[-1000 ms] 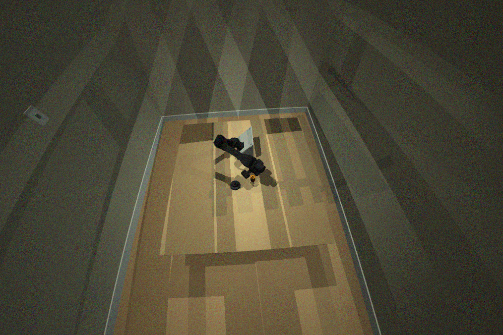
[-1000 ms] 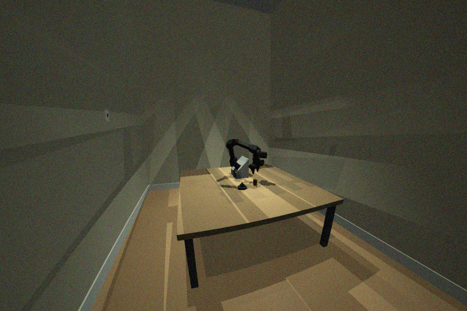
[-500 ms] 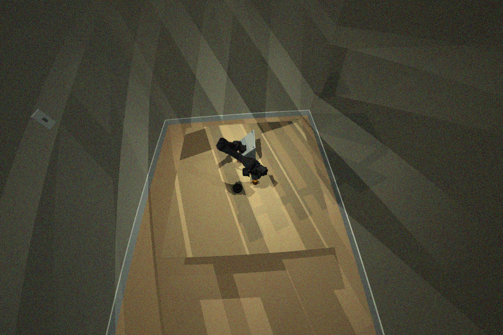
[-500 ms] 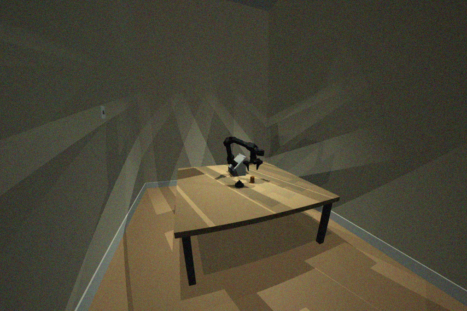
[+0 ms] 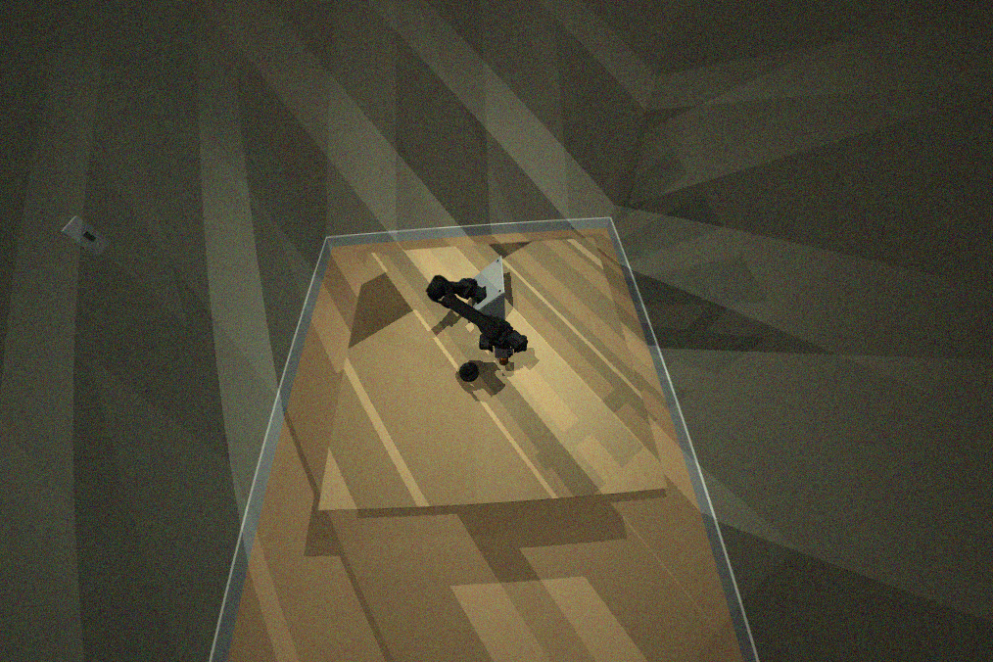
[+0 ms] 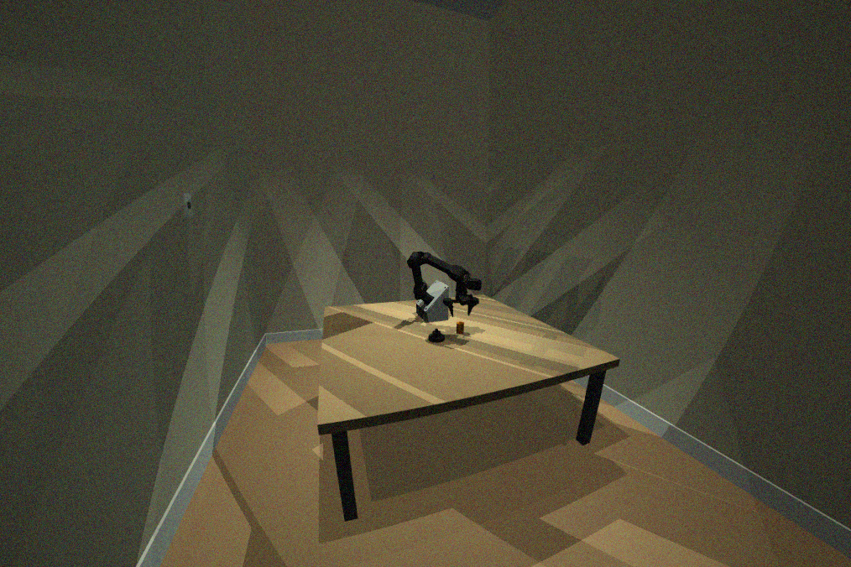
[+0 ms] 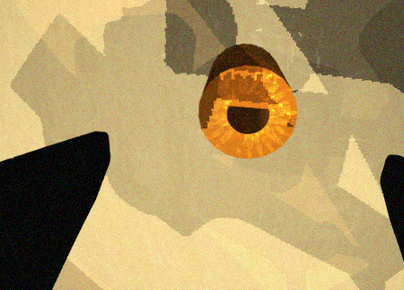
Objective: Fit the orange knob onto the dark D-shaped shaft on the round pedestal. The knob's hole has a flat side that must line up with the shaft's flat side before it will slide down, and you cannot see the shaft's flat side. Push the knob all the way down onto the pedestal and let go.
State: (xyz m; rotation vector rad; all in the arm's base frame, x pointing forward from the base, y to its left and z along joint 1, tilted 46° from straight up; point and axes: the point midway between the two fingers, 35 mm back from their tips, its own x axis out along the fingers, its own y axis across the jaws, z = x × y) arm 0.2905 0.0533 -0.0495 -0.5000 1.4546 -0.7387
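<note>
My gripper tip is now 7 cm above the orange knob. The rest, counted from my gripper tip: round dark pedestal: 16 cm to the right, 7 cm below, 4 cm ahead.
</note>
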